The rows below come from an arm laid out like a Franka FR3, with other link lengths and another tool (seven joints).
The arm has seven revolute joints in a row. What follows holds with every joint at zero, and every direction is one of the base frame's. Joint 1 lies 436.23 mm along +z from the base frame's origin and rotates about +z. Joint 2 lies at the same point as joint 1 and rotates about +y. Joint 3 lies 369.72 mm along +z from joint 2 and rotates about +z. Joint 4 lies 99 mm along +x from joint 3 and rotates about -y. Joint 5 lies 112.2 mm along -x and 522.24 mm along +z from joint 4 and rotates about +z. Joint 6 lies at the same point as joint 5 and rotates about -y. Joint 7 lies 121.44 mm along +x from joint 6 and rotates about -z. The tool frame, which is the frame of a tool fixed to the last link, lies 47 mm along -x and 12 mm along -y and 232.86 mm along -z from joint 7; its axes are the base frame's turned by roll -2.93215, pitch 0 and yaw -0.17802 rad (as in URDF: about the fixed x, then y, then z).
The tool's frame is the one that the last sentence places.
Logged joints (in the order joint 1, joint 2, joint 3, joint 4, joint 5, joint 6, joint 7), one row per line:
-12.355, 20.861, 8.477, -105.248, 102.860, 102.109, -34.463
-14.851, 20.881, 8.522, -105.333, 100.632, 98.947, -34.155
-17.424, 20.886, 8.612, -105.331, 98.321, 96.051, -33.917
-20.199, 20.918, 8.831, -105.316, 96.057, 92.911, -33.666
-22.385, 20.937, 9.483, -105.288, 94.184, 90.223, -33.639
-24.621, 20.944, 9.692, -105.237, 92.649, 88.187, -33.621
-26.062, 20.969, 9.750, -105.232, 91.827, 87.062, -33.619
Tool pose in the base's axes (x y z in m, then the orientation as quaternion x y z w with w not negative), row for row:
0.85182, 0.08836, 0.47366, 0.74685, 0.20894, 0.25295, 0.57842
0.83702, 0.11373, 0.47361, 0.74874, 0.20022, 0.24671, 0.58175
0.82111, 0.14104, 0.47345, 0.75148, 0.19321, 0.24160, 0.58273
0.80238, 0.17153, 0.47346, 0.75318, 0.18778, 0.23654, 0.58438
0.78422, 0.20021, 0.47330, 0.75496, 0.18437, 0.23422, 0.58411
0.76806, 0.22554, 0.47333, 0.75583, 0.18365, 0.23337, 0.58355
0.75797, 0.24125, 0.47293, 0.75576, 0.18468, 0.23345, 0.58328
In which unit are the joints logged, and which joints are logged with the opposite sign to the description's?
The joints are logged in degrees. Opposite sign: joint 1, joint 5, joint 7.
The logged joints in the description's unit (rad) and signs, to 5 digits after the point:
0.21564, 0.36409, 0.14795, -1.83692, -1.79525, 1.78214, 0.60149
0.25920, 0.36444, 0.14874, -1.83841, -1.75636, 1.72695, 0.59612
0.30411, 0.36453, 0.15031, -1.83837, -1.71603, 1.67641, 0.59196
0.35254, 0.36509, 0.15413, -1.83811, -1.67651, 1.62160, 0.58758
0.39069, 0.36542, 0.16551, -1.83762, -1.64382, 1.57469, 0.58711
0.42972, 0.36554, 0.16916, -1.83673, -1.61703, 1.53915, 0.58680
0.45487, 0.36598, 0.17017, -1.83664, -1.60268, 1.51952, 0.58676

